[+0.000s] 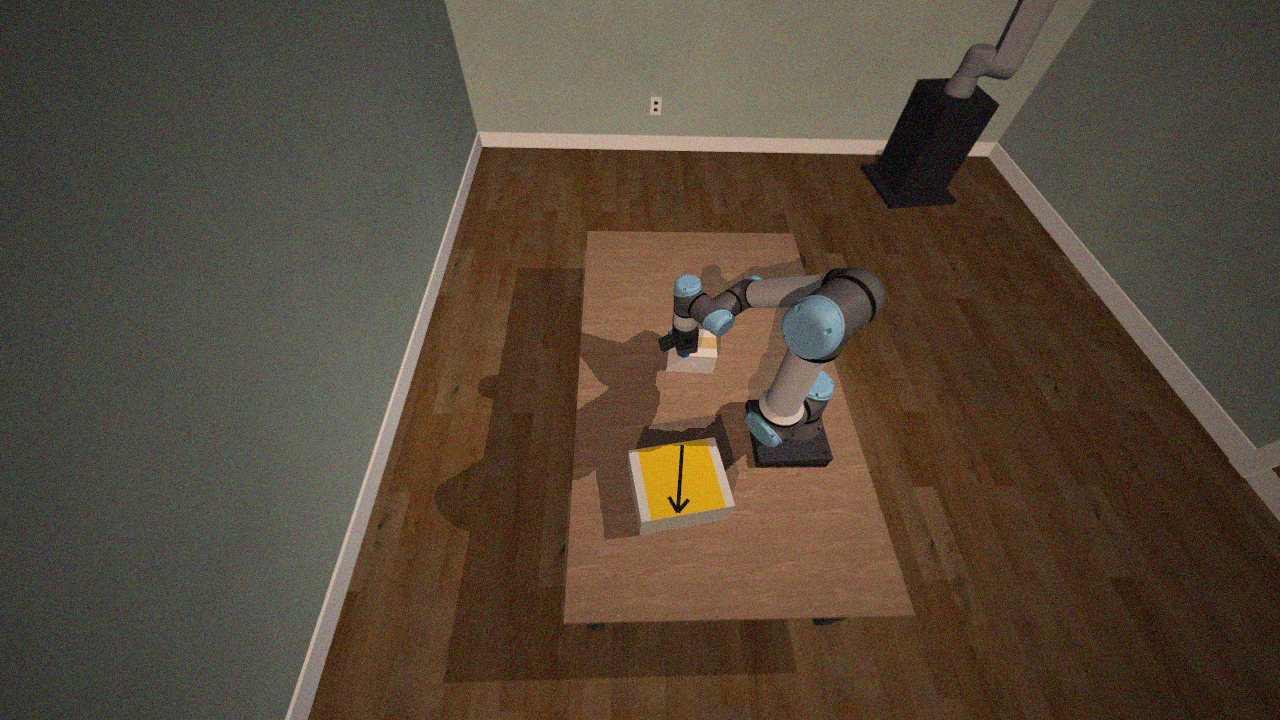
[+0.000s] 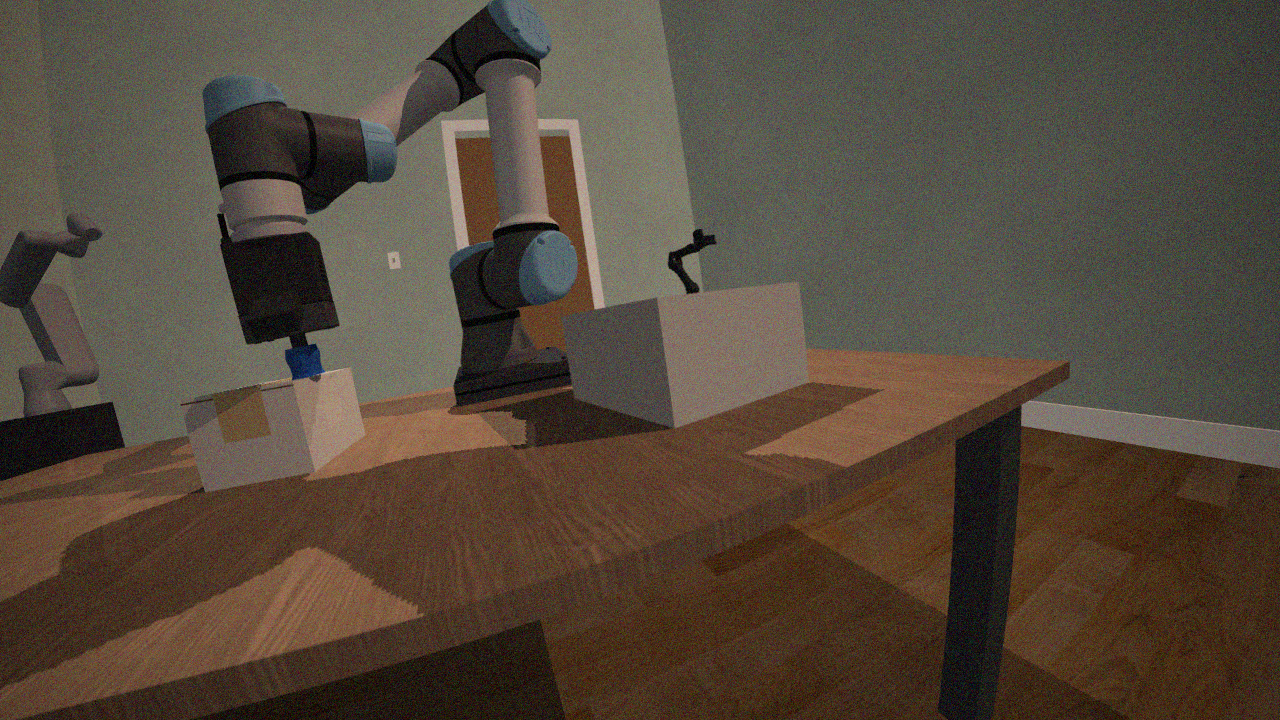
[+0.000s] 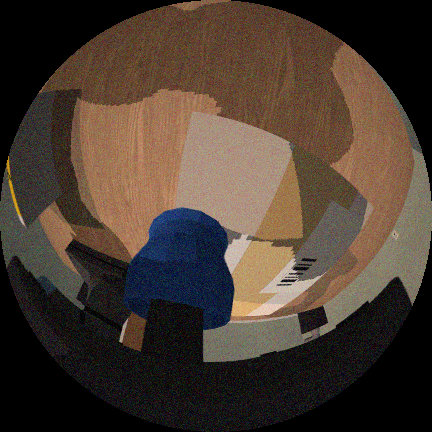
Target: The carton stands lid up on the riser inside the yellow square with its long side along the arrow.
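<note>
The carton point(image 1: 703, 360) point(image 2: 267, 439) point(image 3: 231, 169), a pale box with brown tape and a barcode label on its lid, stands lid up on the table point(image 1: 760, 555) behind the riser. My suction cup point(image 1: 685, 345) point(image 2: 305, 362) point(image 3: 183, 241) is blue. It presses down on the carton's lid near one edge, and the carton rests on the table. The grey riser point(image 1: 637, 502) point(image 2: 680, 357) point(image 3: 31, 169) stands nearer the front, topped with the yellow square point(image 1: 702, 483) and its black arrow point(image 1: 679, 479). Nothing lies on the square.
The arm's base point(image 1: 787, 443) point(image 2: 506, 357) stands on the table just right of the riser. A second robot on a black pedestal point(image 1: 930, 135) point(image 2: 53, 435) stands in the far corner of the room. The table's edge is close on the carton's left.
</note>
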